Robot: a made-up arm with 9 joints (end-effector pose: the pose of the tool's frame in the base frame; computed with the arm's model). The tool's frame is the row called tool. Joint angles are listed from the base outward.
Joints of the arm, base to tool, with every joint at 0 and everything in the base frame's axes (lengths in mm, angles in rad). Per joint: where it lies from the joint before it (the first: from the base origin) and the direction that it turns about. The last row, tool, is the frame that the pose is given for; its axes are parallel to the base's.
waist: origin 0 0 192 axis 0 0 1
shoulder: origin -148 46 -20 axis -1 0 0
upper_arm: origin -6 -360 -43 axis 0 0 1
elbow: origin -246 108 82 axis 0 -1 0
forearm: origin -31 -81 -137 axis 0 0 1
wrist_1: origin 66 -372 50 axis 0 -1 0
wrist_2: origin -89 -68 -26 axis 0 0 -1
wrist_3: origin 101 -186 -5 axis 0 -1 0
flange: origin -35 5 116 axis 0 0 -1
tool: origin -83 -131 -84
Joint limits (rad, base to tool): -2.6..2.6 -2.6..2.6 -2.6..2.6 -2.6..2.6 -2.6..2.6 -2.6..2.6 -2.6..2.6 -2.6..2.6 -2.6..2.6
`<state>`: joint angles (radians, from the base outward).
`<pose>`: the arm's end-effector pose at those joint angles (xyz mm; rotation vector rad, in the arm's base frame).
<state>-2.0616 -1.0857 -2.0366 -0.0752 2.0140 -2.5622 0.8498 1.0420 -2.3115</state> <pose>-294.4 -63.9 -545.2 0.8152 -0.6695 1.1041</pose>
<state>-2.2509 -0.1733 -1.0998 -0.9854 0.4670 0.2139 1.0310 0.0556 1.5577</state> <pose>284.7 648.8 57.1 -0.6434 -0.6792 0.7407</pose>
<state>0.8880 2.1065 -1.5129 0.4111 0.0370 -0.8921 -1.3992 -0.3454 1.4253</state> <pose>-563.9 -368.8 391.0 -0.8732 -1.4019 -0.8115</pose>
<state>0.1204 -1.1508 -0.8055 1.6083 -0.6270 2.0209 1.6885 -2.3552 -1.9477</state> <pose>-461.4 -335.0 -523.6 -0.9592 -1.9707 1.1414</pose>
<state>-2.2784 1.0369 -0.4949 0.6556 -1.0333 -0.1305 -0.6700 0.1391 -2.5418</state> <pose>162.0 762.9 489.2 -0.0460 1.4099 -0.1269</pose>
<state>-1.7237 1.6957 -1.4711 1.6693 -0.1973 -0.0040 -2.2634 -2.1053 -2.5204</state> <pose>152.0 412.7 544.6 0.8270 1.2413 -2.6033</pose>
